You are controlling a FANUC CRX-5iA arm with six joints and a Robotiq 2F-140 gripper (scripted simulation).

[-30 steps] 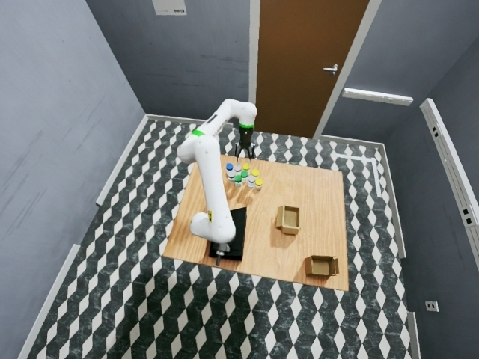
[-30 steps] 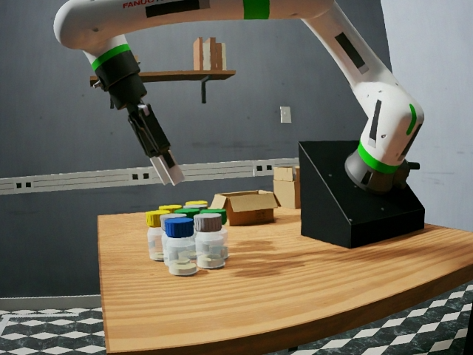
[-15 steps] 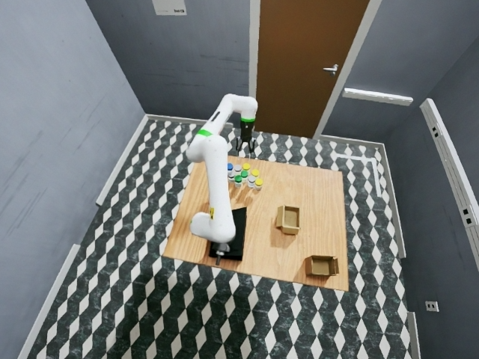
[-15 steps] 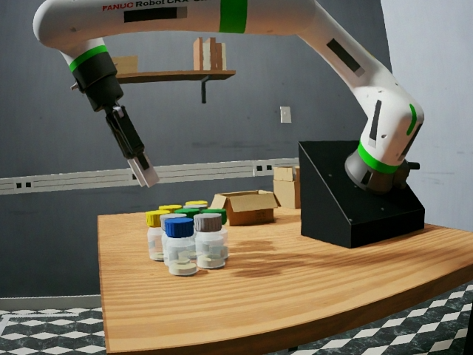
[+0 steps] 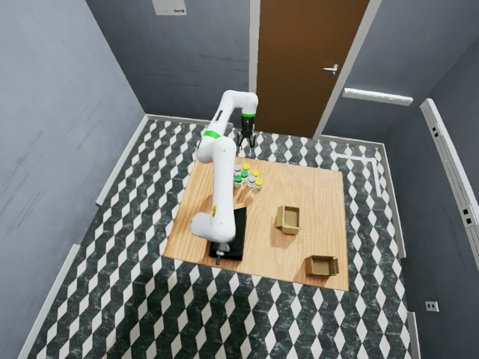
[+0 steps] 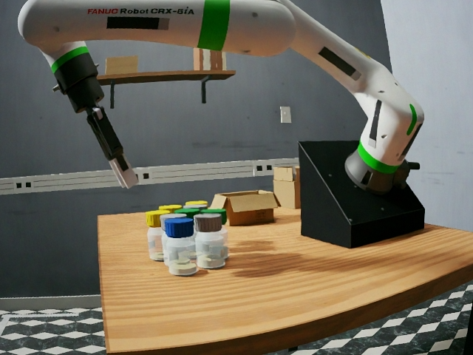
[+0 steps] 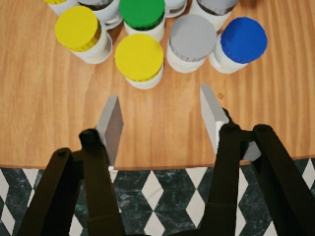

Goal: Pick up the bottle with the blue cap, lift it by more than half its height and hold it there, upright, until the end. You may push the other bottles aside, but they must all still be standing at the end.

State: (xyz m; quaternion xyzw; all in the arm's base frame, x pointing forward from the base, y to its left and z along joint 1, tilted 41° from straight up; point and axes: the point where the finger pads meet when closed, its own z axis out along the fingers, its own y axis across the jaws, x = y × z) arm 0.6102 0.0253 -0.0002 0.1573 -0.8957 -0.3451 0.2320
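The green-capped bottle lies 180 mm behind my hand, 150 mm below it and 10 mm to the left of it. The rest, counted from my hand: yellow-capped bottle (150 mm below, 70 mm behind, 20 mm to the right).
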